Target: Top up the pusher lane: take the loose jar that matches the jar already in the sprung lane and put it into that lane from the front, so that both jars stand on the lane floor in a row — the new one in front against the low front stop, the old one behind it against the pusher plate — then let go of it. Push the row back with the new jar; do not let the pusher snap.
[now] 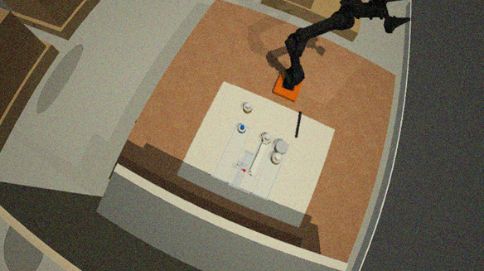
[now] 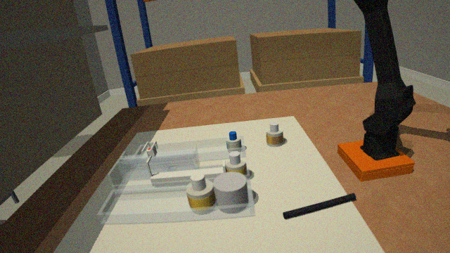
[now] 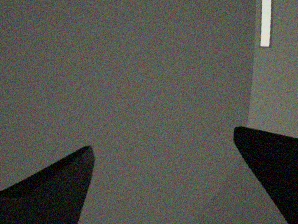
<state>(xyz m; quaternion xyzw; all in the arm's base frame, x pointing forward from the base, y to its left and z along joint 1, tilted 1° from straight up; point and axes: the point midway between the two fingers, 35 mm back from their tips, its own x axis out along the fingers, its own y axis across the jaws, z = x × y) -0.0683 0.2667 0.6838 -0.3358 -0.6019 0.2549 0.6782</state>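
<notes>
Now: the wide grey cylinder 71 cm below my gripper tip, 40 cm ahead of it and 23 cm to the right of it. Round my gripper tip: black rod (73 cm below, 25 cm ahead, 17 cm to the right); pusher plate (69 cm below, 49 cm ahead, 34 cm to the right); yellow-banded jar (70 cm below, 46 cm ahead, 23 cm to the right).
</notes>
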